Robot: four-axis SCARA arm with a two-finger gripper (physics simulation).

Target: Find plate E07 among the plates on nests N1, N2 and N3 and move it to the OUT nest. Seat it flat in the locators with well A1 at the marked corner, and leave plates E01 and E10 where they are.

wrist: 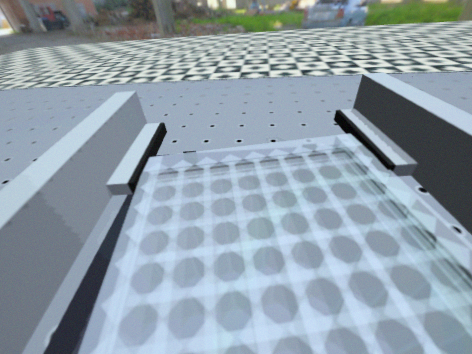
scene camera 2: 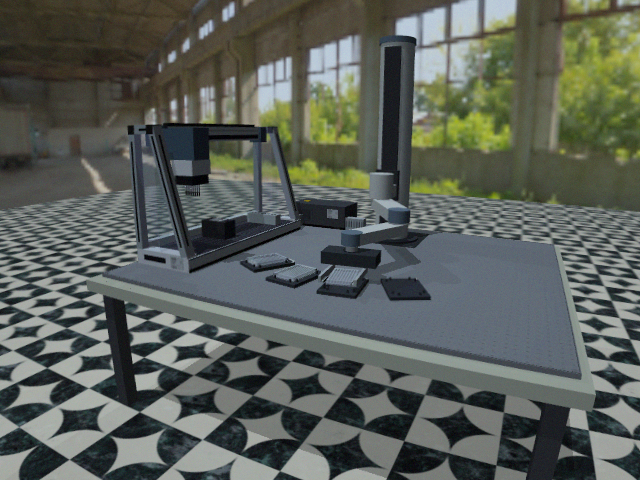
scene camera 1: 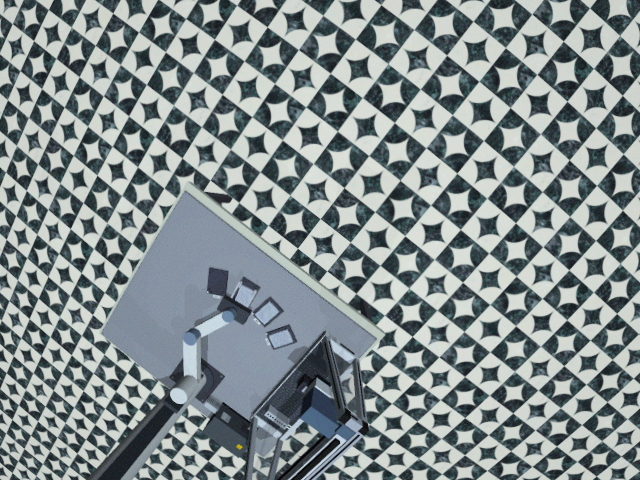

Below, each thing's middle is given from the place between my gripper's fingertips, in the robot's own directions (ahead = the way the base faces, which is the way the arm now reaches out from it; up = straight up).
Labels:
The OUT nest (wrist: pixel 73 325) is 8 cm behind my hand, 3 cm below it and 1 cm to the right of it. The rest, counted from my hand: pipette head (scene camera 2: pixel 188 172): 59 cm to the right, 29 cm above, 6 cm behind.

